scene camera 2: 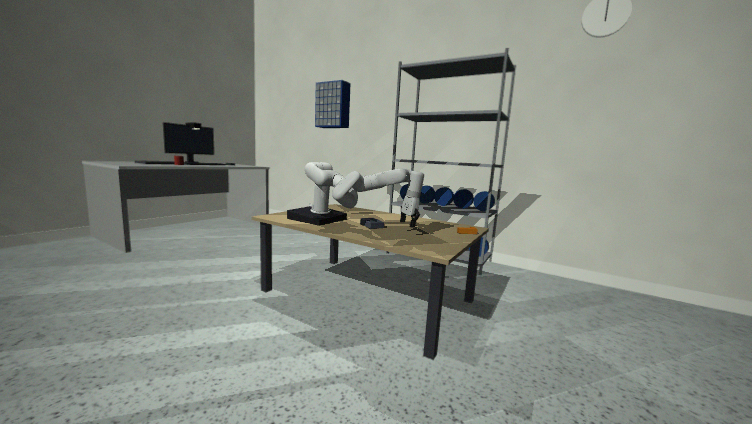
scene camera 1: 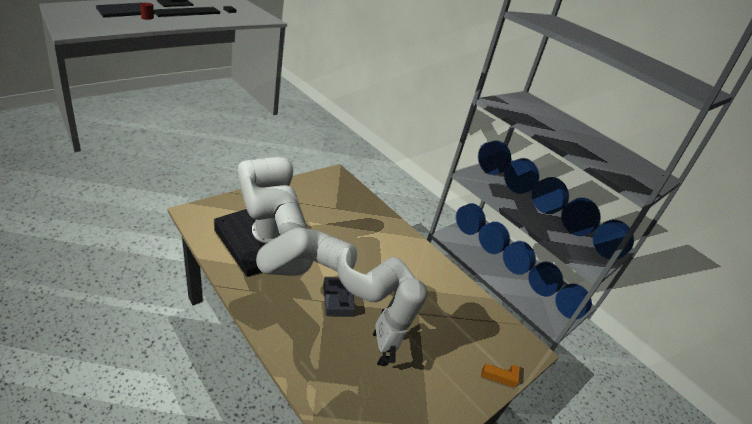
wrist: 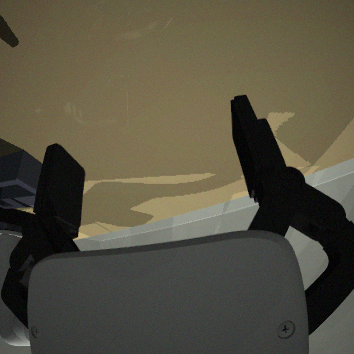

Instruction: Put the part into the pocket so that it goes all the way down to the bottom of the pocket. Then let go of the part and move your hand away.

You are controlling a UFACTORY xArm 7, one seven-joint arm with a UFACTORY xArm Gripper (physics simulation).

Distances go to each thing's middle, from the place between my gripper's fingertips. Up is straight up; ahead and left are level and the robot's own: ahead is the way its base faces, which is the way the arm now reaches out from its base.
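Dark pocket block point(scene camera 1: 339, 301): from my hand, 240 mm behind, 40 mm below, 80 mm to the left.
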